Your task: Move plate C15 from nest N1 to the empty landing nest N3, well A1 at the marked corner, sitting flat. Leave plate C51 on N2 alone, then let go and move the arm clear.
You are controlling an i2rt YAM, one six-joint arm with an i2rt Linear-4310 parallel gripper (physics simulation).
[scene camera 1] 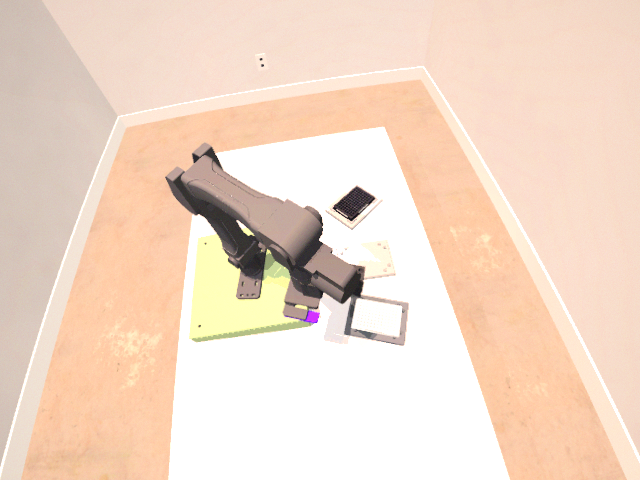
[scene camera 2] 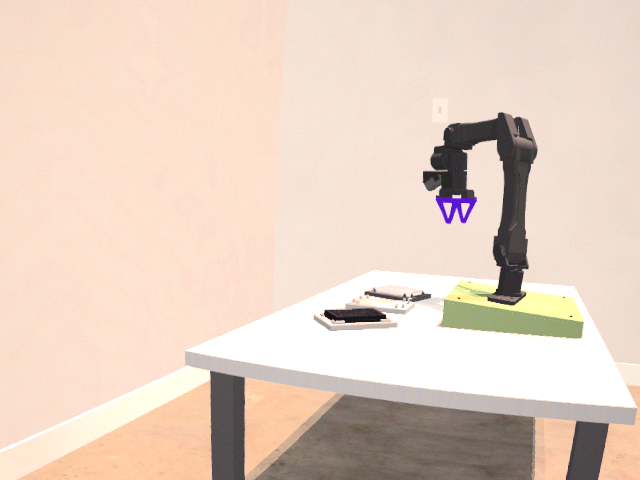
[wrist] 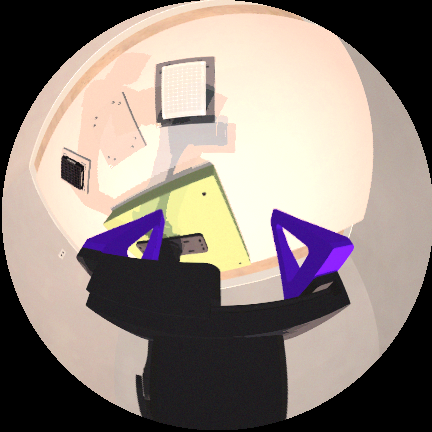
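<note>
A white well plate [scene camera 1: 376, 316] [scene camera 2: 400, 290] [wrist: 183, 90] sits on a dark nest [scene camera 1: 405, 322] [wrist: 210, 75]. A black well plate [scene camera 1: 354, 202] [scene camera 2: 355, 314] [wrist: 72, 171] sits on a pale nest [scene camera 1: 338, 215] [wrist: 87, 175]. Between them is an empty pale nest [scene camera 1: 379, 260] [scene camera 2: 381, 306] [wrist: 117, 132], partly behind the arm in scene camera 1. Plate names, nest labels and the marked corner cannot be read. My gripper [scene camera 2: 455, 222] [wrist: 217, 214] is open and empty, its purple fingers pointing down high above the table, on the arm-base side of the nests.
The arm stands on a yellow-green base block [scene camera 1: 227, 315] [scene camera 2: 511, 322] [wrist: 220, 220] beside the nests. The block rises above the white table [scene camera 1: 330, 413] [scene camera 2: 413, 361]. The arm's shadow falls across the block and near the dark nest.
</note>
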